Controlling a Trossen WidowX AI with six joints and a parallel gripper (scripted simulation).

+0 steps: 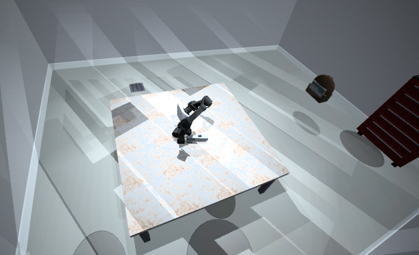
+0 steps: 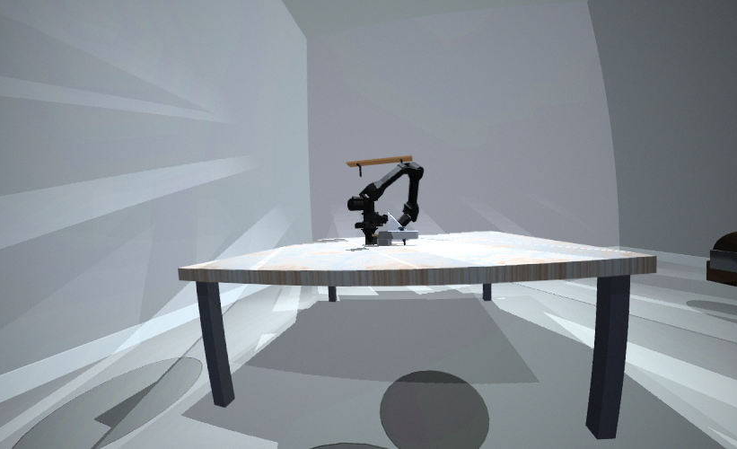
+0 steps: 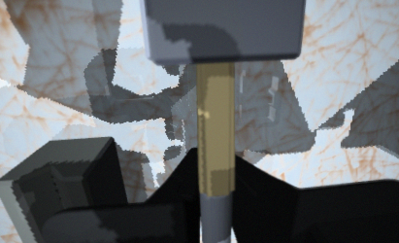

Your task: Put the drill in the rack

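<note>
Right now my gripper tip is 10 mm short of the drill, 40 mm to the right of it and 30 mm below it. From my gripper tip the other things lie so: rack 80 mm behind, 10 mm to the right; then dark key 30 mm ahead, 160 mm to the left, 40 mm above.
</note>
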